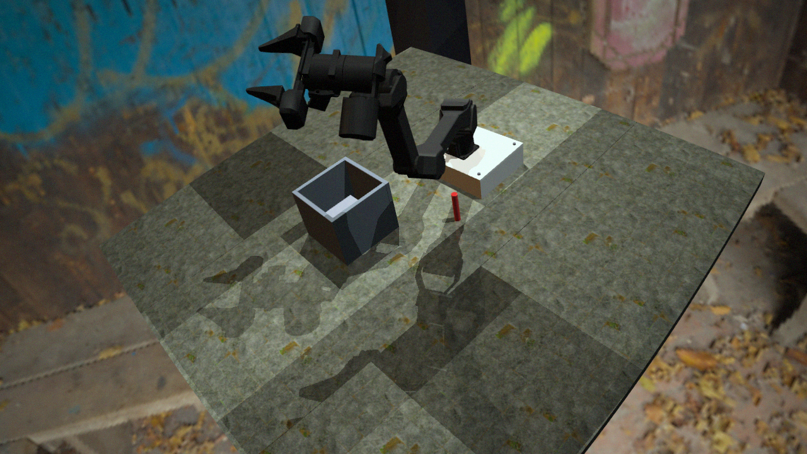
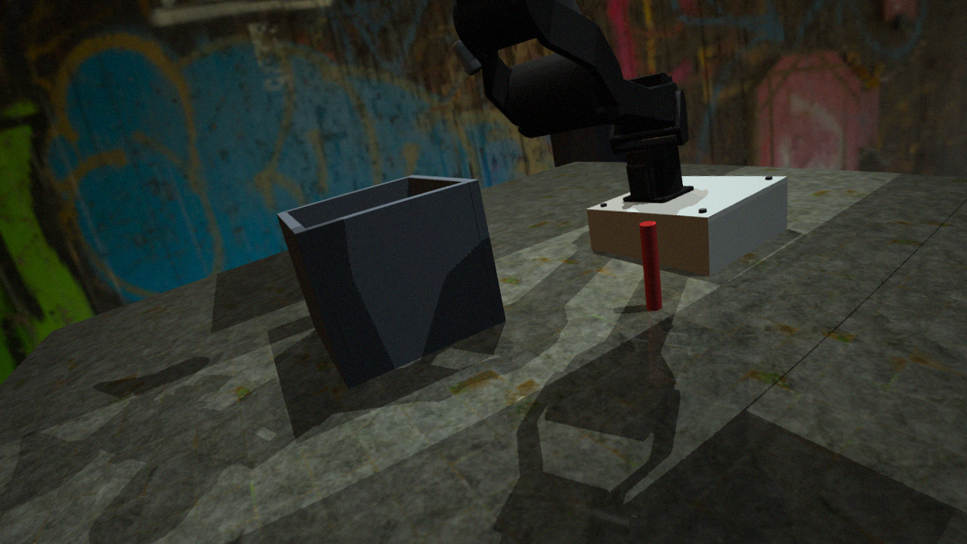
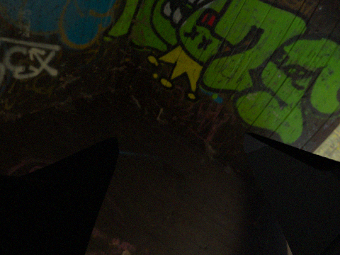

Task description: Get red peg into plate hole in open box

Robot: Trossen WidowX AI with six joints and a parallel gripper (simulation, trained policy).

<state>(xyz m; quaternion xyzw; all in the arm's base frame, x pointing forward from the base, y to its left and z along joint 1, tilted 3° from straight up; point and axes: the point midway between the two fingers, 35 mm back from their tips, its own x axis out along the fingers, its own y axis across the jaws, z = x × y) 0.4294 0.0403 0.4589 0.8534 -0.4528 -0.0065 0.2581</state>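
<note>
The red peg lies 30 cm behind my gripper tip, 12 cm to the left of it and 48 cm below it. The rest, counted from my gripper tip: grey plate 13 cm behind, 6 cm to the right, 47 cm below.
</note>
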